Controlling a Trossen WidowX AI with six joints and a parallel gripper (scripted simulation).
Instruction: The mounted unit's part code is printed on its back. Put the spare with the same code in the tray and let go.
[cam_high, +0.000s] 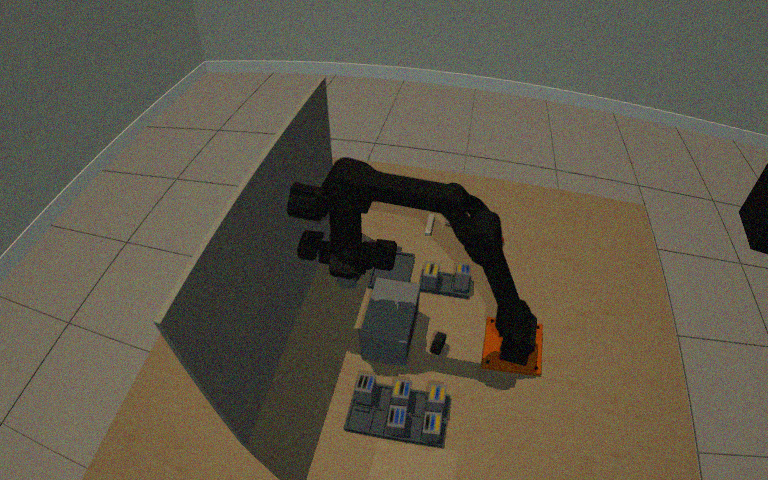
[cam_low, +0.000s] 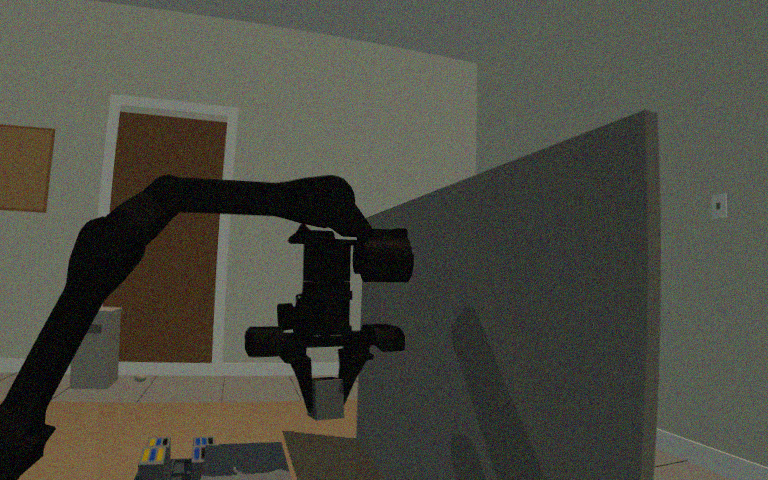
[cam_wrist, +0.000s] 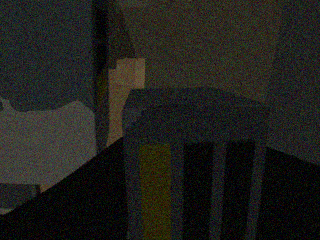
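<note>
The rack is 17 cm behind my gripper tip, 19 cm to the right of it and 16 cm below it. Round my gripper tip: grey spare 3 cm above; grey panel 14 cm ahead, 3 cm to the left, 6 cm above.
</note>
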